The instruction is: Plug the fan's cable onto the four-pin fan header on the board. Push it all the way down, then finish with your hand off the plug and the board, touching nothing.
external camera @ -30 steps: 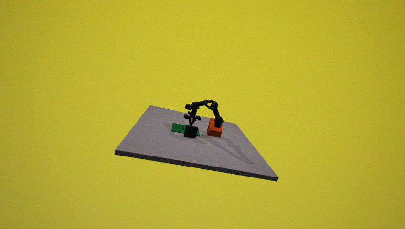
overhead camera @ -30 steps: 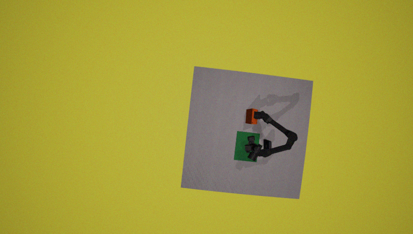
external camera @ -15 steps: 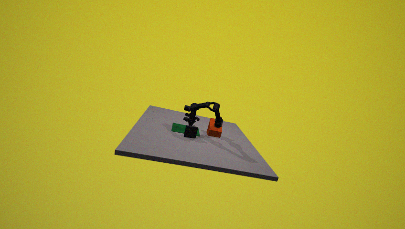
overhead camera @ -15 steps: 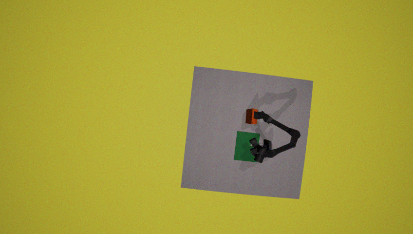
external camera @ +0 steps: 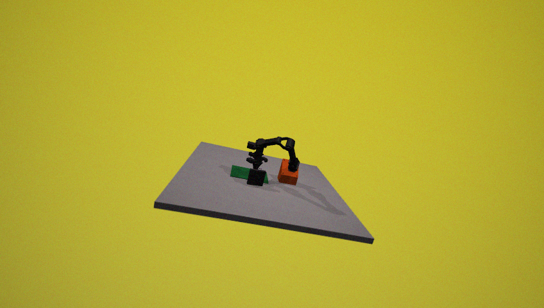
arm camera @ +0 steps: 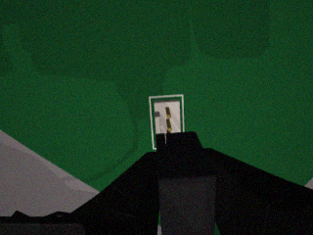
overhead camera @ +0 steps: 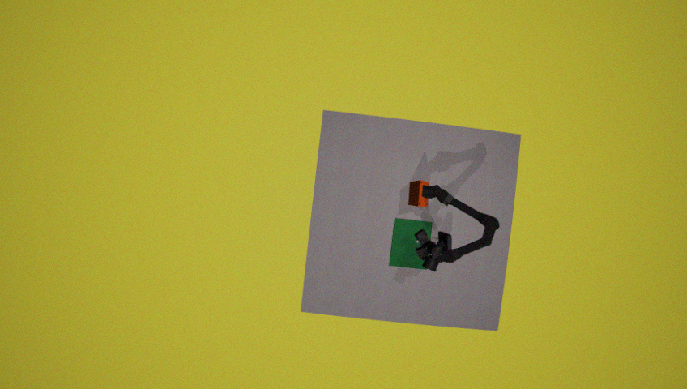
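My gripper tip is now 60 mm above the white four-pin header. Also, from my gripper tip: black fan 10 mm behind, 130 mm to the left; fan plug 10 mm to the left, 10 mm above; green board 30 mm ahead, 50 mm to the right, 80 mm below.
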